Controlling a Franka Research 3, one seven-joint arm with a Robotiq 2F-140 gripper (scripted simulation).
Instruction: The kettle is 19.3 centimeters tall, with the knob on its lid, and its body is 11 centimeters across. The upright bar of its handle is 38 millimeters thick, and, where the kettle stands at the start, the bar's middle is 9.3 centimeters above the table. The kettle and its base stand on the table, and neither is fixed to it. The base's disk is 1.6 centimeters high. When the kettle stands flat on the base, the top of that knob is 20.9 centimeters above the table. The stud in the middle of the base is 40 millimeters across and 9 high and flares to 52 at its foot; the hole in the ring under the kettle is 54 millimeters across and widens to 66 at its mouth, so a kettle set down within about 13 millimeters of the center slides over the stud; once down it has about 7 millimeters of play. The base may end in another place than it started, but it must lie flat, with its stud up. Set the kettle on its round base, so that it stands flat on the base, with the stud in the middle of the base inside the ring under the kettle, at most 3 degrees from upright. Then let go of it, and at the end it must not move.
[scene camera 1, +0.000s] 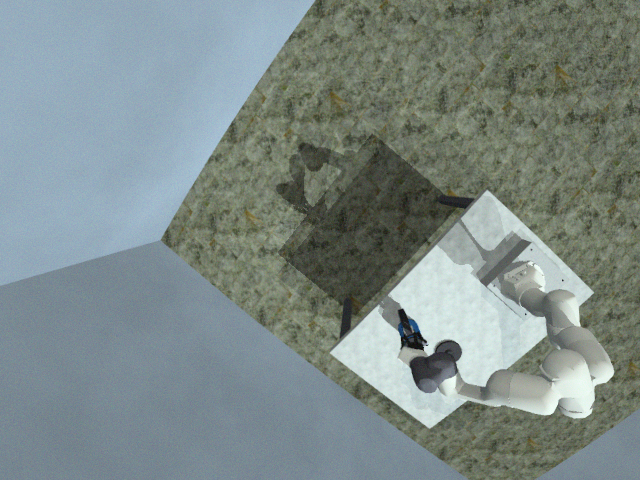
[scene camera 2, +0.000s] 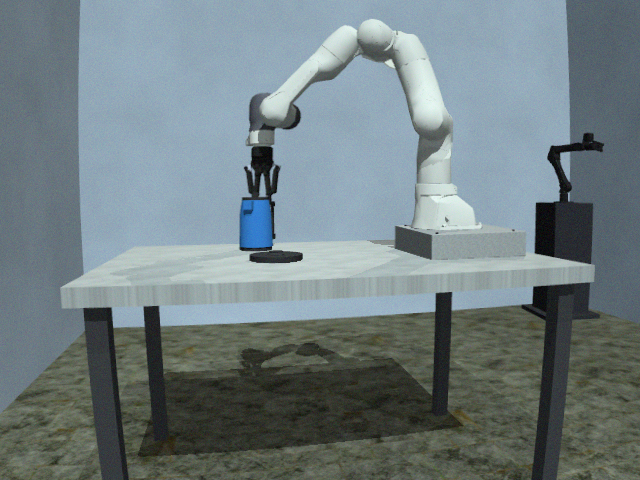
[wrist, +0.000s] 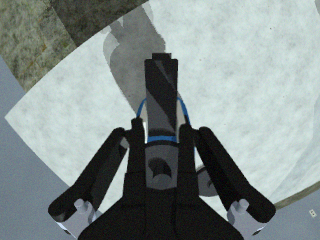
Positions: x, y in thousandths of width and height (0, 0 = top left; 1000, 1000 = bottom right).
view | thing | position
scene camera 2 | my gripper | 410, 447
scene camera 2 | blue kettle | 401, 457
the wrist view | my gripper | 508, 452
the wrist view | blue kettle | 505, 302
